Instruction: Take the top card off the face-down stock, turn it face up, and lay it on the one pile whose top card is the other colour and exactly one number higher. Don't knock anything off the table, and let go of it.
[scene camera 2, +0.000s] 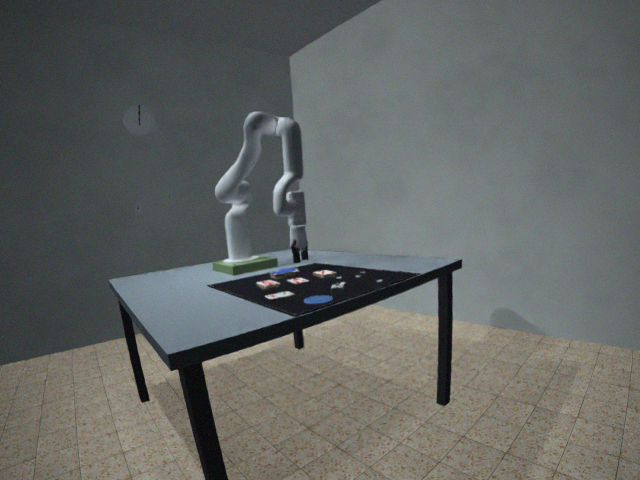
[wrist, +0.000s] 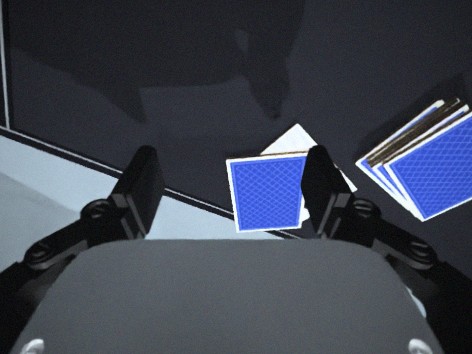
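Note:
My gripper (scene camera 2: 300, 257) (wrist: 232, 166) is open and empty, above the mat's back edge. In the wrist view a blue-backed card (wrist: 267, 195) lies face down, overlapping a white face-up card (wrist: 292, 140) and reaching the mat's edge; the right finger hides its right side. To its right is the untidy, fanned face-down stock (wrist: 435, 165), which shows as a blue patch (scene camera 2: 285, 270) in the scene view. Face-up piles with red marks (scene camera 2: 324, 273) (scene camera 2: 267, 284) (scene camera 2: 297, 280) and a flat white card (scene camera 2: 279, 295) lie on the mat; their numbers are too small to read.
The black mat (scene camera 2: 242, 290) (wrist: 200, 115) lies on the grey-blue table (scene camera 2: 155, 310) (wrist: 185, 220). A flat blue disc (scene camera 2: 317, 299) is near the front edge. Several small pale pieces (scene camera 2: 337, 285) are scattered on the mat's right part. The arm stands on a green base (scene camera 2: 245, 266).

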